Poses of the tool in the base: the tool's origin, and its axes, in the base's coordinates. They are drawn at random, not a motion.
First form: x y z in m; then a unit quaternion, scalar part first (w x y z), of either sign.
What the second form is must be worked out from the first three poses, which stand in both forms.
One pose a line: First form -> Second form
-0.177 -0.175 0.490 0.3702 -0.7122 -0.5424 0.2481 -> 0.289 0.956 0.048 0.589 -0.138 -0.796 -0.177 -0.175 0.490
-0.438 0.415 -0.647 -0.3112 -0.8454 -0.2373 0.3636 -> 0.623 0.175 -0.762 0.627 -0.694 0.354 -0.438 0.415 -0.647
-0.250 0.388 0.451 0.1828 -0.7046 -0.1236 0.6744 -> 0.060 0.421 -0.905 -0.072 -0.903 -0.424 -0.250 0.388 0.451
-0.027 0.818 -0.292 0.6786 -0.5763 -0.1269 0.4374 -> 0.585 0.740 -0.332 -0.447 -0.047 -0.893 -0.027 0.818 -0.292
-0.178 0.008 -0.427 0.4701 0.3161 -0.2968 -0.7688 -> -0.358 -0.910 -0.207 0.535 -0.382 0.754 -0.178 0.008 -0.427
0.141 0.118 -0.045 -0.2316 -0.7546 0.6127 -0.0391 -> 0.246 -0.907 0.343 -0.943 -0.142 0.302 0.141 0.118 -0.045
